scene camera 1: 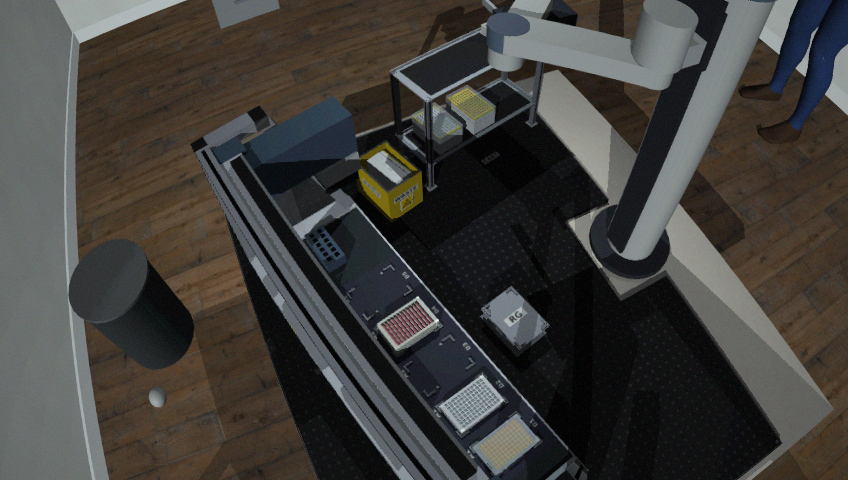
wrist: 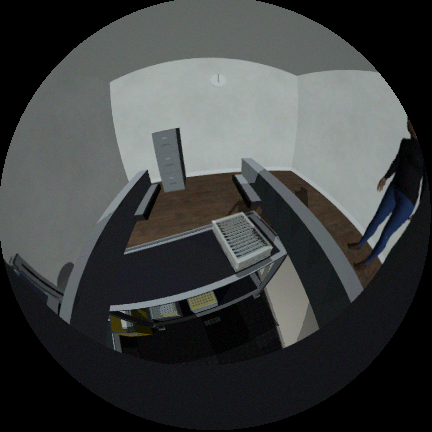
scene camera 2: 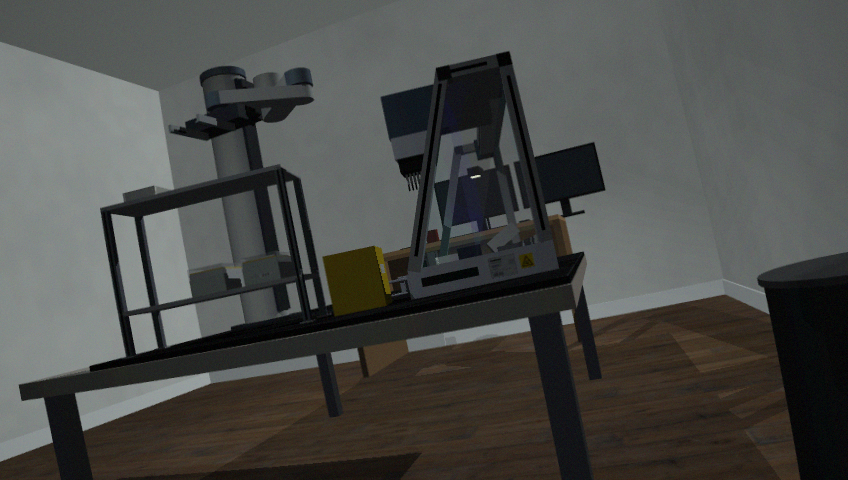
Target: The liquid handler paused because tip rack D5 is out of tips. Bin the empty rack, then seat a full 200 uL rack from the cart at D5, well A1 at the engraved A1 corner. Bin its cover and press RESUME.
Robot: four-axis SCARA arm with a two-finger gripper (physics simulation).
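Frame: origin at the arm's base, x ahead, y left, z up, level; centimetres.
Seen in the pictures: gripper, fingertip midpoint: [wrist: 194, 171] [scene camera 2: 183, 123]; arm's base, link origin: [scene camera 1: 629, 242].
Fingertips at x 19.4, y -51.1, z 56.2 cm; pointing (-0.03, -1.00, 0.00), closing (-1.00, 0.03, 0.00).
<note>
Pixels of each thing's top centre, then the offset from my fingertips to it. "pt": a spot on its surface instead.
- cart, top centre: [wrist: 183, 259] [scene camera 2: 202, 190] [scene camera 1: 472, 52] dy -3.9, dx +5.1, dz -19.4 cm
- yellow-topped rack, top centre: [scene camera 2: 215, 266] [scene camera 1: 470, 100] [wrist: 197, 288] dy -3.9, dx +5.1, dz -37.9 cm
- paler rack, top centre: [scene camera 2: 267, 255] [scene camera 1: 437, 119] [wrist: 160, 298] dy -1.0, dx +17.8, dz -37.9 cm
- yellow waste bin, top centre: [scene camera 2: 353, 252] [scene camera 1: 386, 165] [wrist: 119, 313] dy +6.0, dx +36.7, dz -41.4 cm
- white item, top centre: [scene camera 1: 389, 166] [wrist: 124, 312] dy +5.0, dx +35.5, dz -43.3 cm
- red-topped rack, top centre: [scene camera 1: 407, 322] [scene camera 2: 456, 253] dy +49.5, dx +50.4, dz -46.0 cm
- white plate, top centre: [scene camera 1: 472, 403] dy +73.8, dx +45.5, dz -47.7 cm
- tan plate, top centre: [scene camera 1: 506, 443] dy +86.0, dx +43.0, dz -47.7 cm
- grey RG box, top centre: [scene camera 1: 515, 315] [scene camera 2: 391, 278] dy +58.3, dx +25.3, dz -49.4 cm
- blue pipetting head, surface spot: [scene camera 1: 303, 142] pt dy +22.4, dx +59.0, dz -5.8 cm
My gripper [scene camera 2: 185, 123] [wrist: 194, 171] is open and empty, its two fingers well apart, high above the cart [scene camera 1: 429, 142] [scene camera 2: 292, 237] [wrist: 165, 301]. An off-white rack with rows of slots [scene camera 2: 144, 193] [wrist: 241, 242] lies on the cart's top shelf, towards the right finger in the wrist view. On the lower shelf stand a yellow-topped rack [scene camera 1: 470, 105] [wrist: 202, 301] and a paler rack [scene camera 1: 437, 123] [wrist: 165, 310] that looks covered. Position D5 [scene camera 1: 380, 291] holds no rack. The yellow waste bin [scene camera 1: 389, 190] [scene camera 2: 357, 279] [wrist: 132, 325] has a white item [scene camera 1: 389, 165] inside. The RESUME button is not discernible.
A red-topped rack [scene camera 1: 408, 324] sits at D4, a white plate [scene camera 1: 471, 403] at D2 and a tan plate [scene camera 1: 505, 443] at D1. A grey RG box [scene camera 1: 515, 317] stands beside the deck. The blue pipetting head [scene camera 1: 303, 142] is near the bin. A person [wrist: 400, 195] stands to the right.
</note>
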